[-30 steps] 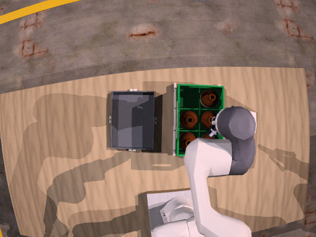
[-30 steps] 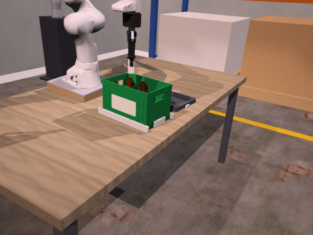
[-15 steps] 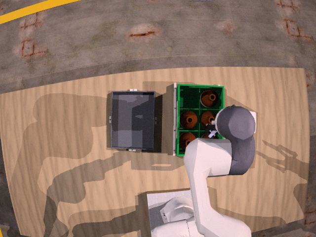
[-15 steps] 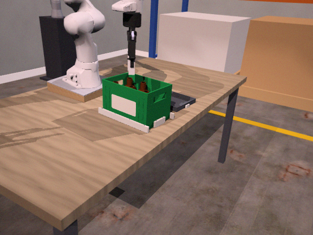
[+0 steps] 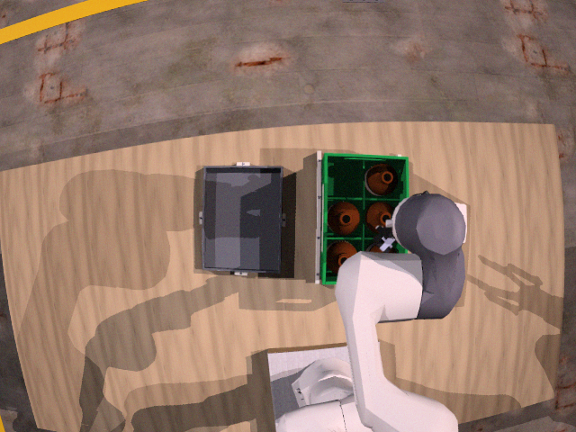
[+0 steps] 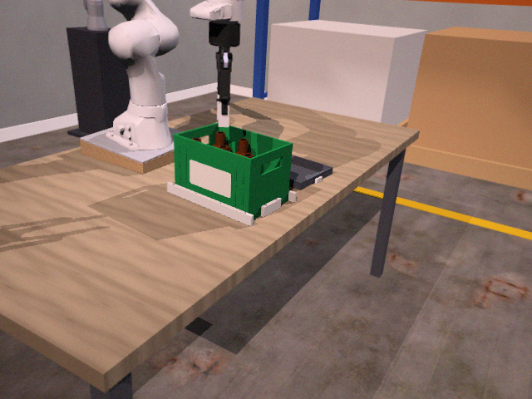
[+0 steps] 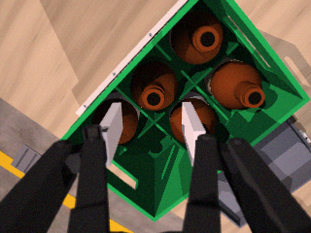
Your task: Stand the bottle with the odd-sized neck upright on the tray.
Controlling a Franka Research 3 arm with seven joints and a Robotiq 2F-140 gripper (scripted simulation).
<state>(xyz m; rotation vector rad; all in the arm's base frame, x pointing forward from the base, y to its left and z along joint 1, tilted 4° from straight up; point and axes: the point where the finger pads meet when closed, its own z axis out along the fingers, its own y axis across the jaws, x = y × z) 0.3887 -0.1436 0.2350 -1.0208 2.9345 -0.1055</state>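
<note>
My gripper is now 170 mm above the green crate and 40 mm to the right of it. Also, from my hand: dark grey tray: 320 mm to the left, 250 mm below, 30 mm ahead; brown bottle: 170 mm below, 90 mm ahead, 10 mm to the right.
</note>
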